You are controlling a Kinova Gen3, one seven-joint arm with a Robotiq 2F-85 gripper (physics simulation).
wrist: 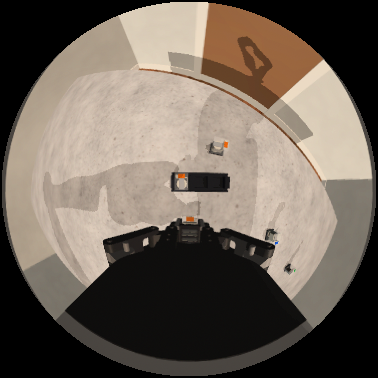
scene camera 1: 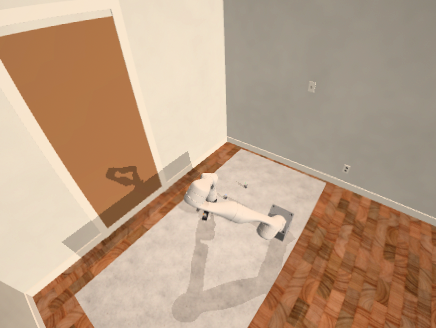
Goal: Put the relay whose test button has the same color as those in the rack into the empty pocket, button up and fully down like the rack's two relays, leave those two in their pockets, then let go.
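Frame: origin at the arm's base, x ahead, y left, z up, level; millimetres.
Seen in the pictures: gripper, fingertip midpoint: [wrist: 189,224]; arm's base, link origin: [scene camera 1: 278,222].
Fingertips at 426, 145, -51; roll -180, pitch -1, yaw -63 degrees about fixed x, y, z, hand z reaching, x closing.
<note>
Pixels of each thing's top centre, then the offset from my fingertips to it, as dx, dy, dz. Level surfaces: height alone.
- black rack, top centre: [wrist: 200,181] +63, +11, -50
- orange-button relay, top centre: [wrist: 221,142] +136, +13, -29
- relay with a blue button, top centre: [wrist: 277,239] +37, -199, -29
- green button, top centre: [wrist: 292,271] -33, -393, -29
- mat, surface height: dz -73
The black rack [scene camera 1: 205,217] [wrist: 209,182] lies on the mat ahead of the fingers in the wrist view. A relay with an orange button [wrist: 181,182] sits in its left pocket there; the middle and right pockets look dark and empty. My gripper [wrist: 189,224] is shut on a relay with an orange button [wrist: 190,219], held short of the rack in that view, its button facing the camera. Another orange-button relay [wrist: 217,147] lies on the mat beyond the rack, outside it. How high the held relay is cannot be told.
A relay with a blue button [wrist: 272,235] and one with a green button [wrist: 289,269] are on the mat [scene camera 1: 150,275] at the right in the wrist view. The arm's base plate [scene camera 1: 287,214] stands on the mat's right part. A wall with a brown door [scene camera 1: 80,100] is beyond the mat.
</note>
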